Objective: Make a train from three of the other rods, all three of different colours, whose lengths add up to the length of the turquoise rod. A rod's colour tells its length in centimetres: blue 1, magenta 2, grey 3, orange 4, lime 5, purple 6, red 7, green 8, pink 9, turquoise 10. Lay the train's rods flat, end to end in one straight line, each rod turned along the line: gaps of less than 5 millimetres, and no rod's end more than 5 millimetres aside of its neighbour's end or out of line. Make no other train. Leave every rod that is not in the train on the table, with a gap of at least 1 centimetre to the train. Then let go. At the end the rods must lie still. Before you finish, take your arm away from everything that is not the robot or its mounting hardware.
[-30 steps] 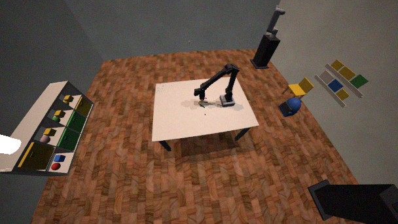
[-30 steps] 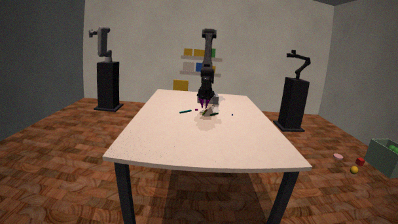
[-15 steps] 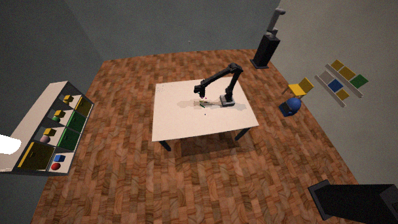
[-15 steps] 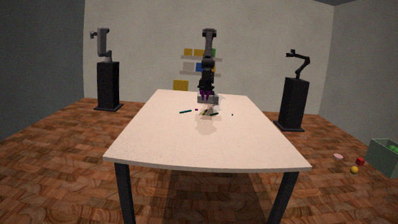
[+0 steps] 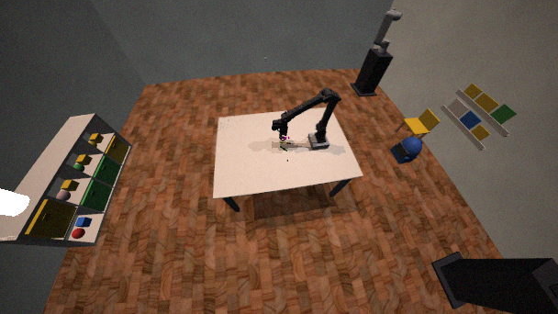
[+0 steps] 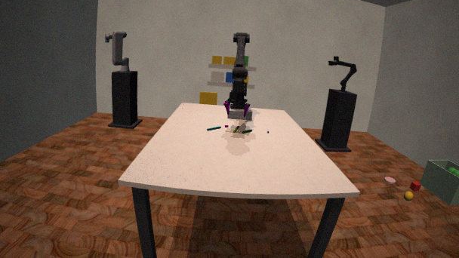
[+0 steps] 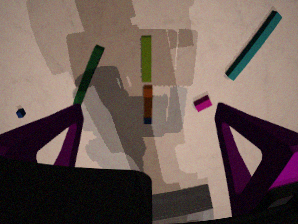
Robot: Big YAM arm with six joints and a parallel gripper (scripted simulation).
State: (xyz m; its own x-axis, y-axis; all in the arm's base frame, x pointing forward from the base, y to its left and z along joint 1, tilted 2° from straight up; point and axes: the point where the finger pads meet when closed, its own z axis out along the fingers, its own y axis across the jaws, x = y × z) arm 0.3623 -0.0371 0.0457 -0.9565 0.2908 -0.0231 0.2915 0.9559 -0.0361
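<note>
Now: the lime rod 10 cm below my hand. Also, from my hand: magenta rod (7 cm behind, 5 cm to the right, 10 cm below); then orange rod (5 cm behind, 2 cm to the left, 10 cm below); then green rod (7 cm to the left, 10 cm below).
</note>
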